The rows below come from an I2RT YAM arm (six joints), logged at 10 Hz.
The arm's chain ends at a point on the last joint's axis. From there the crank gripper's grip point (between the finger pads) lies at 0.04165 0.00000 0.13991 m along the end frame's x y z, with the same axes.
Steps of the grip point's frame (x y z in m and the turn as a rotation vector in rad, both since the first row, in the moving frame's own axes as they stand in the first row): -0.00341 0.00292 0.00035 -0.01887 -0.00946 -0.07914; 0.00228 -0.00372 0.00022 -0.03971 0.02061 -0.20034; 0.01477 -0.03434 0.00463 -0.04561 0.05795 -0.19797; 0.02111 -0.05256 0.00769 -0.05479 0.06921 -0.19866; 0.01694 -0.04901 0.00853 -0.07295 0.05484 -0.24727; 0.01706 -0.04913 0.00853 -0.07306 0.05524 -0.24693; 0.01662 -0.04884 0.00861 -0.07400 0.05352 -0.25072; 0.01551 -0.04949 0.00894 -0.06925 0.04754 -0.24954
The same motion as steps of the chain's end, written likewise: -0.00206 0.00352 -0.00004 -0.01887 -0.00946 -0.07914; -0.00030 -0.00065 0.00105 -0.03971 0.02061 -0.20034; 0.00698 -0.03164 0.00722 -0.04561 0.05795 -0.19797; 0.01166 -0.05092 0.01087 -0.05479 0.06921 -0.19866; 0.00943 -0.04789 0.01099 -0.07295 0.05484 -0.24727; 0.00949 -0.04804 0.01101 -0.07306 0.05524 -0.24693; 0.00929 -0.04774 0.01101 -0.07400 0.05352 -0.25072; 0.00907 -0.04790 0.01103 -0.06925 0.04754 -0.24954
